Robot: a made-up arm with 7 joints.
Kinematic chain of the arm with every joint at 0, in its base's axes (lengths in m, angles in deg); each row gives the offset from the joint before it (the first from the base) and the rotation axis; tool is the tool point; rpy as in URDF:
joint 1: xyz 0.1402 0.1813 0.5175 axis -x
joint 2: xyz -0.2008 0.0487 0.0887 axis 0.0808 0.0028 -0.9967
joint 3: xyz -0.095 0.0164 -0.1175 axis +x
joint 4: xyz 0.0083 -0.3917 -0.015 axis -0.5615 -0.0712 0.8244
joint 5: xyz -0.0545 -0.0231 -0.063 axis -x
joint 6: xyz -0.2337 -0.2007 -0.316 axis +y
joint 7: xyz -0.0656 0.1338 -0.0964 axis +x
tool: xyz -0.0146 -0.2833 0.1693 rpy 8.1 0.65 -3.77
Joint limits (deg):
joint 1: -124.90..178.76
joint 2: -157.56..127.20
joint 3: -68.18..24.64
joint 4: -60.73..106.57
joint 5: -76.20..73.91
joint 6: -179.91..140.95
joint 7: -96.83..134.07
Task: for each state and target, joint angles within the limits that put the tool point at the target. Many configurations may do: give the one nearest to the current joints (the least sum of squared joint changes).
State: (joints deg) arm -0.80 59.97 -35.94 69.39 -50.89 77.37 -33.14
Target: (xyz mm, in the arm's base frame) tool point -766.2 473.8 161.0
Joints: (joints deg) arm -7.89 91.51 -5.46 53.96 -62.67 75.85 -4.67
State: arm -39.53 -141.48 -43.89 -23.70 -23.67 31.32 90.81
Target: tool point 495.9 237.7 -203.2
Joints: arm -39.89 -119.16 -13.83 -22.37 -20.92 27.64 95.39
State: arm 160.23 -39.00 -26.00 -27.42 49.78 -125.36 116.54
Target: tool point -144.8 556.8 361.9
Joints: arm 165.30 -9.88 -35.04 -31.55 50.40 -153.52 112.22
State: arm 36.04 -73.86 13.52 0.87 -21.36 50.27 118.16
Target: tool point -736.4 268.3 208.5
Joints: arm 10.26 -29.17 24.64 -28.77 -39.00 43.71 123.49
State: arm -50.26 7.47 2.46 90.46 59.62 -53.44 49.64
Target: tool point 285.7 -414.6 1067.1
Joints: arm -24.80 -4.67 -30.70 76.27 61.59 -33.71 51.71
